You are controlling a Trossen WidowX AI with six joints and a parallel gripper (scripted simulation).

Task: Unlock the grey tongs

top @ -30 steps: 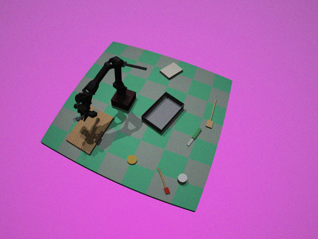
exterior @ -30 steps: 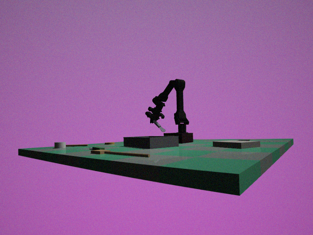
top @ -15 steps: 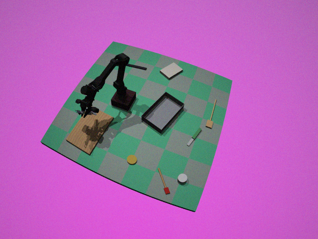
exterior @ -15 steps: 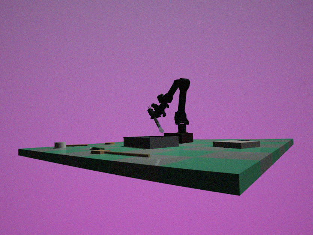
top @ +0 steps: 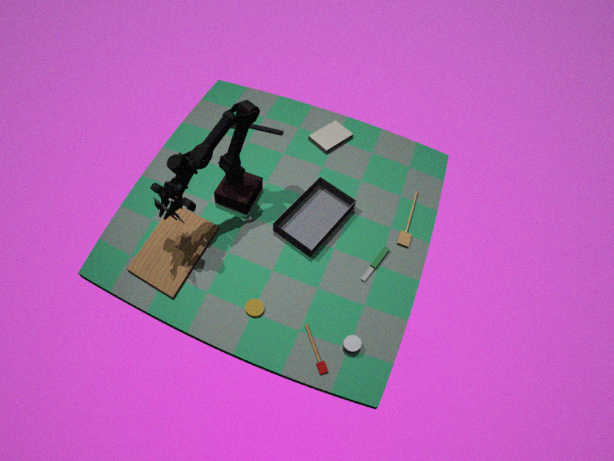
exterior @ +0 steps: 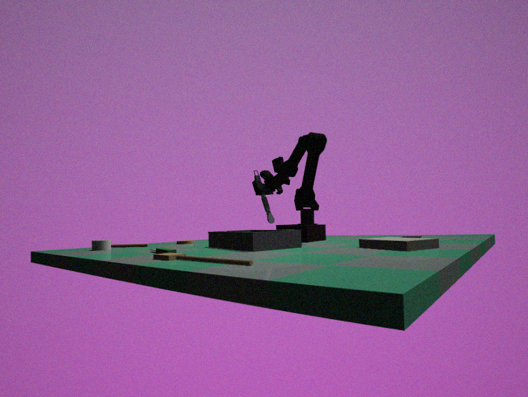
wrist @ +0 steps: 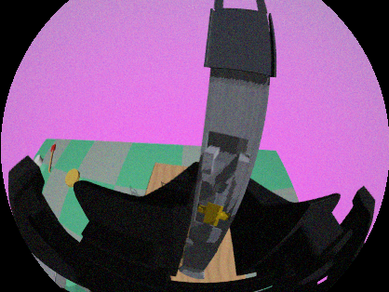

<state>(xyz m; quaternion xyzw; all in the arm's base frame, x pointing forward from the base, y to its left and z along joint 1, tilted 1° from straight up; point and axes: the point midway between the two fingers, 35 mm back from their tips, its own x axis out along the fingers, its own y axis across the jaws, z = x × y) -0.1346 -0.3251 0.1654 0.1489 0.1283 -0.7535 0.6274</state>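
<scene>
The wooden board is 22 cm below my gripper tip. The rest, counted from my gripper tip: white cylinder (77 cm ahead, 21 cm below, 16 cm to the right); roasting tin (50 cm ahead, 32 cm to the left, 20 cm below); yellow disc (39 cm ahead, 22 cm below, 13 cm to the right).
</scene>
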